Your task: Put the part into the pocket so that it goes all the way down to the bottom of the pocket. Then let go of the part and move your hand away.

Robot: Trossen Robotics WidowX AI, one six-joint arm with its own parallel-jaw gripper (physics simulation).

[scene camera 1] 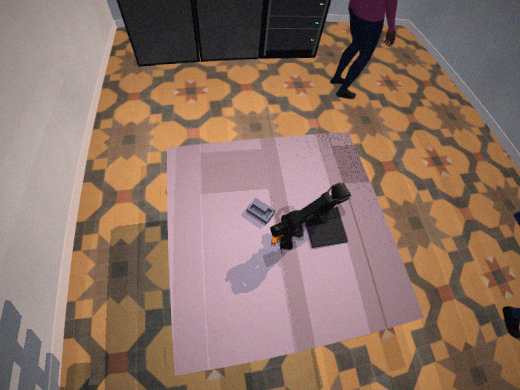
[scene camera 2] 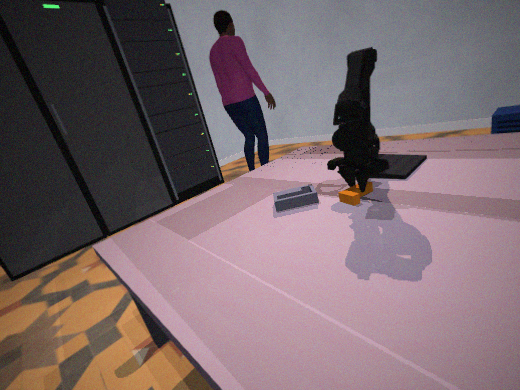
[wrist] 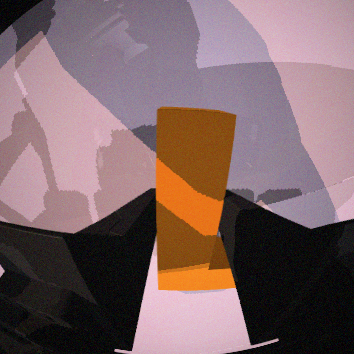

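Seen in the pictures: gripper, fingertip midpoint: (scene camera 1: 283, 237) (scene camera 2: 358, 191) (wrist: 186, 195); arm's base, origin of the base link: (scene camera 1: 317, 219).
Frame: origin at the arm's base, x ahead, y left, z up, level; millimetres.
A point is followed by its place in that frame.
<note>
The orange L-shaped part (scene camera 1: 274, 240) @[z 7, x 288, y 37 mm] (scene camera 2: 349, 198) @[z -3, x 298, y 27 mm] (wrist: 190, 145) @[z 6, x 198, y 46 mm] is between the fingers of my gripper (scene camera 1: 281, 238) @[z -11, x 227, y 33 mm] (scene camera 2: 358, 189) @[z -11, x 227, y 33 mm] (wrist: 186, 195) @[z -11, x 227, y 33 mm]. The gripper is shut on its long arm, with one finger against each side in the wrist view. The part lies level, at or very close to the table top; I cannot tell whether it touches. The short foot is partly hidden behind a finger in the wrist view. The grey block with the L-shaped pocket (scene camera 1: 256, 218) @[z -10, x 330, y -129 mm] (scene camera 2: 296, 202) @[z -7, x 329, y -133 mm] stands on the table a little away from the part, to its left in scene camera 2, and its pocket is empty.
The pink table (scene camera 1: 230, 330) @[z -24, x 655, y 381 mm] (scene camera 2: 300, 325) @[z -24, x 739, y 82 mm] carries the arm's black base plate (scene camera 1: 330, 237) @[z -8, x -25, y 126 mm] (scene camera 2: 402, 167) @[z -8, x 23, y 125 mm], behind the gripper in scene camera 2. Dark cabinets (scene camera 1: 165, 32) (scene camera 2: 65, 125) and a person in a magenta top (scene camera 1: 367, 35) (scene camera 2: 232, 70) stand beyond the table.
</note>
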